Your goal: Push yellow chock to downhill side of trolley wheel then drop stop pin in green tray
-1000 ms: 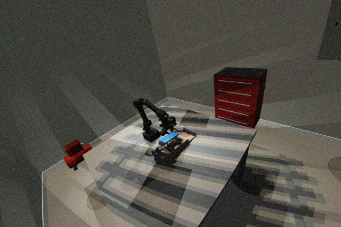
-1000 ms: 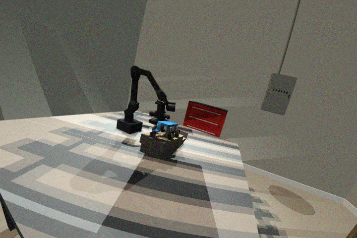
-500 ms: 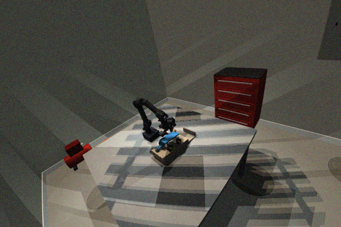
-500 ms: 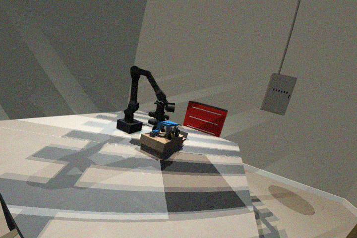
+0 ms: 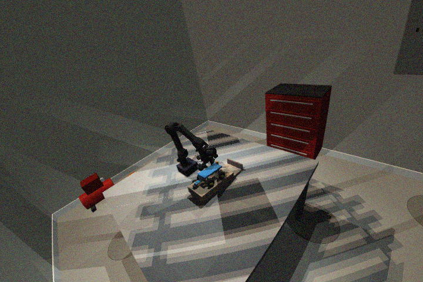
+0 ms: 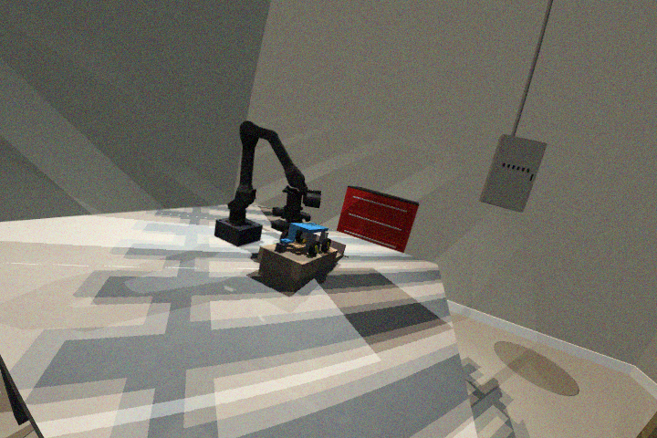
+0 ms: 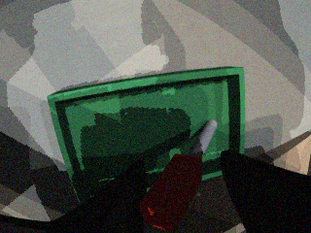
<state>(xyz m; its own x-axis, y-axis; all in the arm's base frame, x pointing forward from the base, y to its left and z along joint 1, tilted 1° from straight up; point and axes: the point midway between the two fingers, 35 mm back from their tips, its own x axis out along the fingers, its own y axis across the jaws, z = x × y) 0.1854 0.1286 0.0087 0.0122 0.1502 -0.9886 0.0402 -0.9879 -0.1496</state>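
My gripper tip is 5 cm above the green tray, 1 cm to the left of it and 1 cm past it. The rest, counted from my gripper tip: red-headed stop pin (1 cm to the left); yellow chock (7 cm ahead, 4 cm above, 1 cm to the left); ramp (13 cm ahead, 9 cm to the right).
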